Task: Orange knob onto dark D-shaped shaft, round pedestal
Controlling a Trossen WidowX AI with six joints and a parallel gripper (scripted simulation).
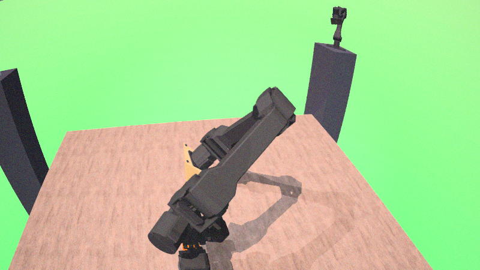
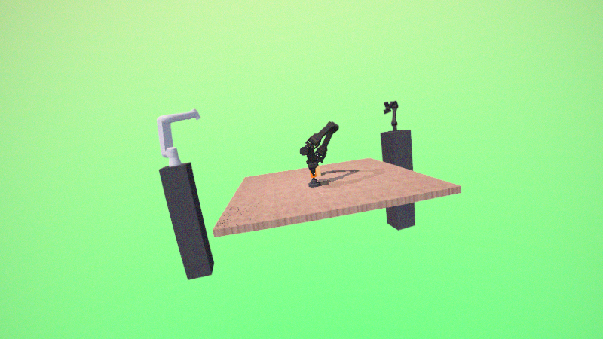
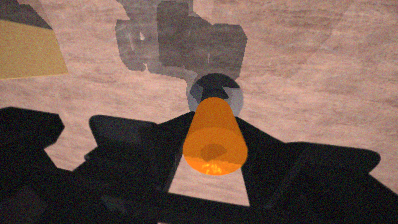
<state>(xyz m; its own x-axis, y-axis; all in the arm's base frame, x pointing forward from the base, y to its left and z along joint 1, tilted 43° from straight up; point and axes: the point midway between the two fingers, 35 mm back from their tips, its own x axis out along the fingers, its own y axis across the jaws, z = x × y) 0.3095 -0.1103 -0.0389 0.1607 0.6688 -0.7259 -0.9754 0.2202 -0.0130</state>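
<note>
Right now the orange knob is 2 cm above my gripper tip. Round my gripper tip: dark round pedestal (4 cm below).
</note>
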